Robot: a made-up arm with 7 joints.
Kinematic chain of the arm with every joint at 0, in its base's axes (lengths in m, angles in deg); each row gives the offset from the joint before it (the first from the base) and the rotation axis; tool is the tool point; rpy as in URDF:
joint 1: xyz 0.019 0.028 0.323 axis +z
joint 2: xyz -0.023 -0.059 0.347 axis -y
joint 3: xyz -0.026 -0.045 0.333 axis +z
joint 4: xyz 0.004 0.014 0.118 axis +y
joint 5: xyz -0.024 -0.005 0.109 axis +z
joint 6: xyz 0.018 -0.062 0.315 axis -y
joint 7: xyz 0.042 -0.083 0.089 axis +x
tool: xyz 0.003 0 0.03 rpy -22.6 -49.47 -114.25
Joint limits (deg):
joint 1: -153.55..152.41
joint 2: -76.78..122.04
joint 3: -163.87..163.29
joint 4: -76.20..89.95
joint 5: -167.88..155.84
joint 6: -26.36..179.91
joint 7: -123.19..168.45
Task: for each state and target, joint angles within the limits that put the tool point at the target. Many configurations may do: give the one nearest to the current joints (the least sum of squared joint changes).
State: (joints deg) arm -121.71 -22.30 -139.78 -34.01 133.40 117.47 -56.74
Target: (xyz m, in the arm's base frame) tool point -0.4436 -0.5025 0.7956
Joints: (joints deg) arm -135.02 -56.87 -147.66 -74.73 140.19 125.39 -59.08
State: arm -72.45 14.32 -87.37 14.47 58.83 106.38 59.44
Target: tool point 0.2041 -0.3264 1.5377
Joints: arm -42.62 -35.15 -91.11 -6.14 59.43 82.50 58.70
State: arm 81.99 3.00 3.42 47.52 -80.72 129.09 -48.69
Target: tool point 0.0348 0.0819 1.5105
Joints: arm 82.01 4.99 3.97 47.65 -81.18 130.09 -48.63
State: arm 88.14 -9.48 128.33 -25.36 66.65 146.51 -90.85
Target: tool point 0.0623 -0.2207 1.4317
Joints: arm 90.55 17.73 131.18 -8.56 66.92 171.42 -79.42
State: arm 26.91 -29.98 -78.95 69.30 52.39 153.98 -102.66
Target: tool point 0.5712 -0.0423 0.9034
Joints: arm 48.74 -44.13 -60.22 89.20 62.18 163.78 -101.53
